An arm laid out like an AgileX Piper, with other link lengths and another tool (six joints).
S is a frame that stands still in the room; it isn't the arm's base.
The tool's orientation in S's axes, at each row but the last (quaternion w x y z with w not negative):
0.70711 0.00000 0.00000 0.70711
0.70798 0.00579 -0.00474 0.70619
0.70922 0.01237 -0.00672 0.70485
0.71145 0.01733 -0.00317 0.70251
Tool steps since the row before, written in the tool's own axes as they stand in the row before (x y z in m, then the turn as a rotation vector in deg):
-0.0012 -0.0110 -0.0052 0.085 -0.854 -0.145
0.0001 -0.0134 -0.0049 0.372 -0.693 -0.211
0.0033 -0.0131 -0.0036 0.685 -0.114 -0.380
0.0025 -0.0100 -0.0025 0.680 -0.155 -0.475
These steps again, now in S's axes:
0.0110 -0.0012 -0.0052 0.854 0.085 -0.145
0.0134 0.0001 -0.0049 0.694 0.373 -0.206
0.0131 0.0033 -0.0036 0.115 0.694 -0.362
0.0100 0.0024 -0.0026 0.154 0.692 -0.458

